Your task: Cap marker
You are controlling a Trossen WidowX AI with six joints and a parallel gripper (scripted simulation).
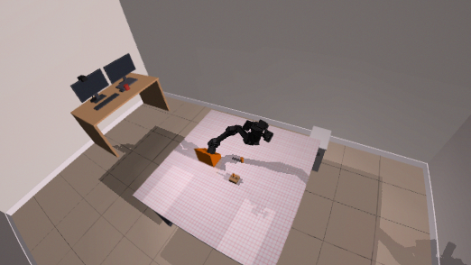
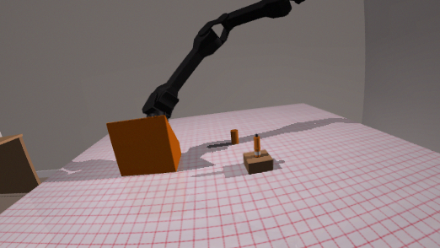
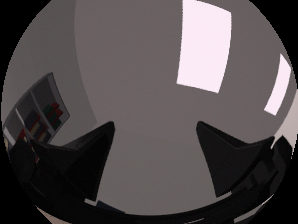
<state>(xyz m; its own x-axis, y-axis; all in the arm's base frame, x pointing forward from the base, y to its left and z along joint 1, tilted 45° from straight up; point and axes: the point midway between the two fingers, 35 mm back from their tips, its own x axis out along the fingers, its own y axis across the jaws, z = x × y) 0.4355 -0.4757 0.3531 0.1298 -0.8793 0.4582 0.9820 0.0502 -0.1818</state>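
Right now my gripper tip is 65 cm above the orange cap, 24 cm past it and 19 cm to the right of it. Also, from my gripper tip: holder block (66 cm below, 23 cm behind, 2 cm to the right).
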